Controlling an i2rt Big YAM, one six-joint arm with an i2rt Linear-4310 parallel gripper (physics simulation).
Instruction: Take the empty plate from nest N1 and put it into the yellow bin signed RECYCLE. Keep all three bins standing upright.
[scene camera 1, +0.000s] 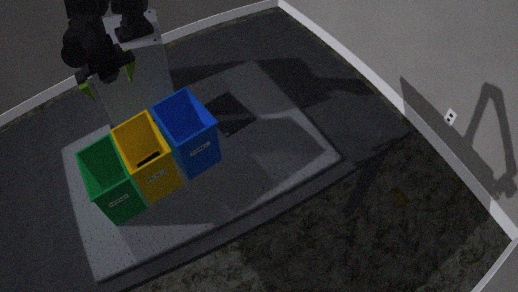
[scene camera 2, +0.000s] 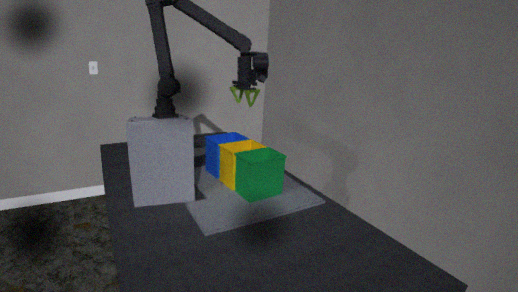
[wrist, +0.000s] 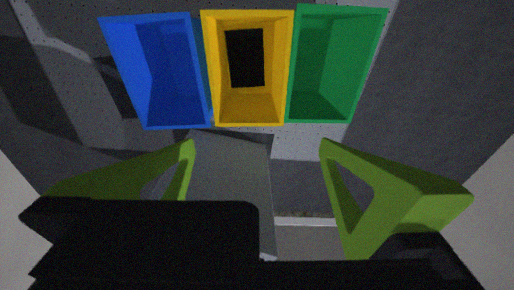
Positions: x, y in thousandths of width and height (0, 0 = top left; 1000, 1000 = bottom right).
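Scene:
My gripper (wrist: 501, 498) is 13 cm from the lens. I see a yellow bin (wrist: 515, 364), which is 42 cm from the lens, and a blue bin (wrist: 314, 205), which is 49 cm from the lens. Measured at their marked spots, the blue bin and the yellow bin are 26 cm apart.

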